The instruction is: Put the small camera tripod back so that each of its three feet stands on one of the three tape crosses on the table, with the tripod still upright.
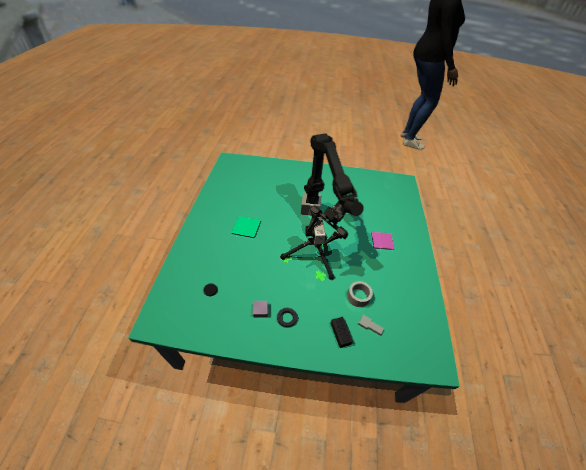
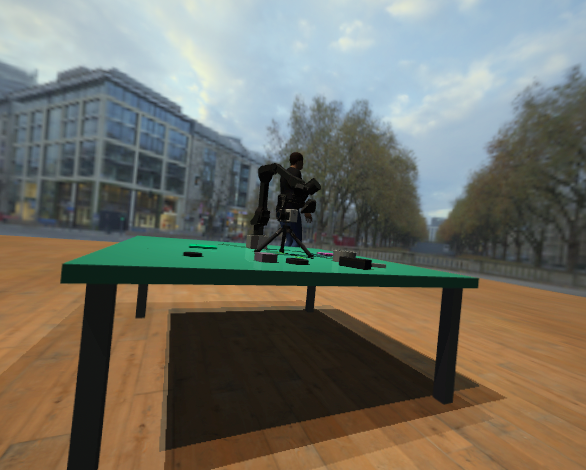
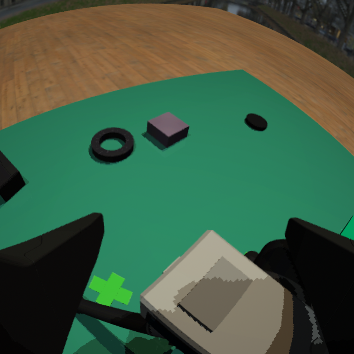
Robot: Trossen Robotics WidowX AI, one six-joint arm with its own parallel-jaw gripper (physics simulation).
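Seen in the pictures: gripper, fingertip midpoint: (image 1: 315, 237) (image 2: 291, 210) (image 3: 199, 226); arm's base, origin of the base link: (image 1: 312, 199) (image 2: 258, 235).
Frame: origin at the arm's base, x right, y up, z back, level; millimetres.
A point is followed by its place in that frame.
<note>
The small black tripod (image 1: 300, 250) @[x 16, y 0, z -348 mm] (image 2: 287, 215) @[x -39, y 111, z -356 mm] (image 3: 218, 288) @[x -61, y 143, z -351 mm] stands upright near the middle of the green table (image 1: 198, 270) @[x 455, y -75, z -506 mm] (image 2: 151, 261) @[x 467, y -75, z -780 mm], its beige head plate on top. My gripper (image 1: 325, 225) (image 3: 199, 226) @[x -46, y 133, z -379 mm] is open, with one finger on each side of the head and touching nothing. Two bright green tape crosses show. One cross (image 1: 320, 275) @[x -97, y -74, z -420 mm] (image 3: 110, 289) @[x -96, y -74, z -420 mm] lies just beside the front foot. The other cross (image 1: 286, 259) @[x 77, y -61, z -361 mm] lies at the left foot. The third cross and the rear foot are hidden behind the tripod and arm.
On the table lie a light green patch (image 1: 246, 227) @[x 308, y -65, z -212 mm], a magenta patch (image 1: 382, 241) @[x -387, y -65, z -160 mm], a black disc (image 1: 210, 289) @[x 363, y -65, z -595 mm] (image 3: 256, 121) @[x 358, y -65, z -589 mm], a purple-grey block (image 1: 260, 308) @[x 127, y -47, z -647 mm] (image 3: 168, 127) @[x 122, y -47, z -629 mm], a black ring (image 1: 287, 324) @[x 8, y -60, z -688 mm] (image 3: 95, 147) @[x -19, y -60, z -651 mm], a grey ring (image 1: 352, 294) @[x -239, y -27, z -520 mm], a black block (image 1: 341, 331) @[x -207, y -41, z -687 mm] and a grey piece (image 1: 370, 324) @[x -326, y -59, z -628 mm]. A person (image 1: 433, 70) stands off the back right.
</note>
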